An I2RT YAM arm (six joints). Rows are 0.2 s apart.
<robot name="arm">
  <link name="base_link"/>
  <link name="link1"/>
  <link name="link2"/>
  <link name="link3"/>
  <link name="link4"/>
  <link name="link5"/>
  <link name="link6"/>
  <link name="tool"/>
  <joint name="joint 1" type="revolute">
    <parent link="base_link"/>
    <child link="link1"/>
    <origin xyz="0 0 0.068"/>
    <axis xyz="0 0 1"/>
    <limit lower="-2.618" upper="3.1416"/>
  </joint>
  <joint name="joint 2" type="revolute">
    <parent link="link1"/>
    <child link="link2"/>
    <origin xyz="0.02 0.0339 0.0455"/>
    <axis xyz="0 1 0"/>
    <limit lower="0" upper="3.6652"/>
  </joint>
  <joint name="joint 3" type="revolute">
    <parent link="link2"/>
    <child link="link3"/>
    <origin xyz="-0.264 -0.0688 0"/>
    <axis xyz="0 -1 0"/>
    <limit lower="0" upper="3.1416"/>
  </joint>
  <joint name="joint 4" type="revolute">
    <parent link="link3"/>
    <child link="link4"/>
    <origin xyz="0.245 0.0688 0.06"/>
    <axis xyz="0 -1 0"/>
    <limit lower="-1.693" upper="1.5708"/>
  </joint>
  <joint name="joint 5" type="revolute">
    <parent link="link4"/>
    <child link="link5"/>
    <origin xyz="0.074 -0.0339 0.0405"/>
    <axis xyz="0 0 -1"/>
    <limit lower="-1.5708" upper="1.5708"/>
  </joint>
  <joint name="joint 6" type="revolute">
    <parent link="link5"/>
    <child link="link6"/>
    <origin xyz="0.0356 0 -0.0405"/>
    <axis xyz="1 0 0"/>
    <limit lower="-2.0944" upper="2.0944"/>
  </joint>
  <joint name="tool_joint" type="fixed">
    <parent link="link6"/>
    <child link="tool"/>
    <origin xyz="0 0 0" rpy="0 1.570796 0"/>
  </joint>
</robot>
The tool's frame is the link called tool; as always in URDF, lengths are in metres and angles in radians.
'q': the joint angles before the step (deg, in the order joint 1, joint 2, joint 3, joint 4, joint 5, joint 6). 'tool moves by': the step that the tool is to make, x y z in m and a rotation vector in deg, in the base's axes. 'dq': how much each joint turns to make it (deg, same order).
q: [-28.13, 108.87, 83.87, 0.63, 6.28, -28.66]
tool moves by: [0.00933, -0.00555, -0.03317, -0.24, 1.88, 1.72]
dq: [-0.16, 4.16, -1.45, 4.24, -1.23, -1.80]
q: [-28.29, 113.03, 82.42, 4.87, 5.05, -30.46]
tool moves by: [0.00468, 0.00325, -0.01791, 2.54, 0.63, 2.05]
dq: [0.45, 1.85, -0.86, 0.88, -2.30, 1.02]
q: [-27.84, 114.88, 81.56, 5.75, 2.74, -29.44]
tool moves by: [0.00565, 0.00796, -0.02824, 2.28, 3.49, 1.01]
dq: [1.18, 2.77, -1.05, -0.34, -0.06, 0.46]
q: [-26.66, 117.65, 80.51, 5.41, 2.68, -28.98]
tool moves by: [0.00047, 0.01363, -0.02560, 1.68, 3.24, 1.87]
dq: [1.51, 1.51, -2.64, 0.50, -0.35, -0.12]
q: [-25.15, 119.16, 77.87, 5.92, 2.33, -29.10]
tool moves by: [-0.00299, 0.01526, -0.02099, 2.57, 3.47, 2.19]
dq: [1.50, 0.76, -2.59, -0.89, -1.10, 0.30]
